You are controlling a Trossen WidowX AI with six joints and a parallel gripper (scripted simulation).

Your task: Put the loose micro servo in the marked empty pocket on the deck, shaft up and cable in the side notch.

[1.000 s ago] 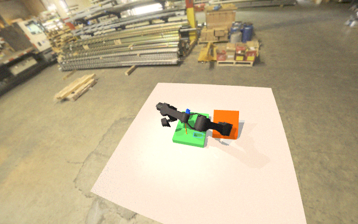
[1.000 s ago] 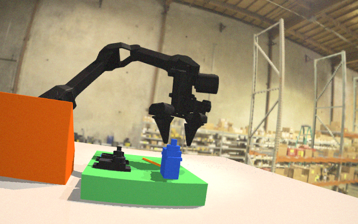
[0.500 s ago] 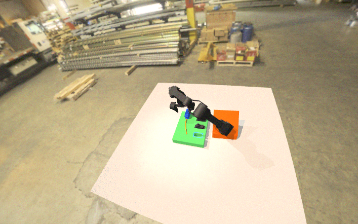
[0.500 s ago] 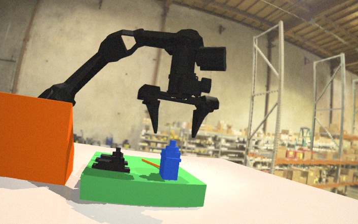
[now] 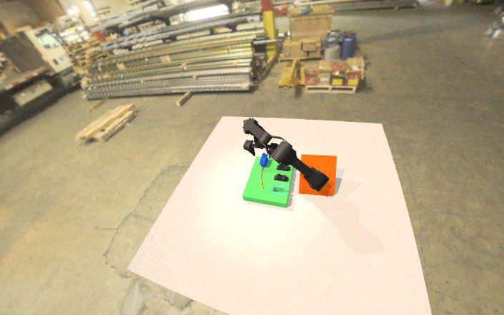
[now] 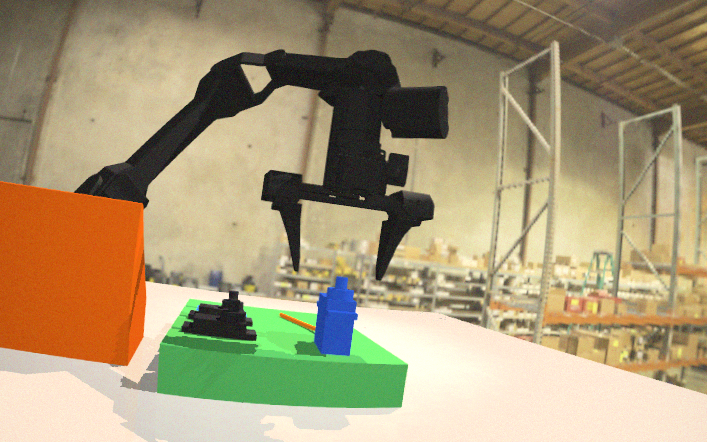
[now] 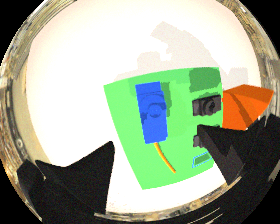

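The green deck lies 10 cm below my gripper tip, 8 cm to the left of it and 2 cm behind it.
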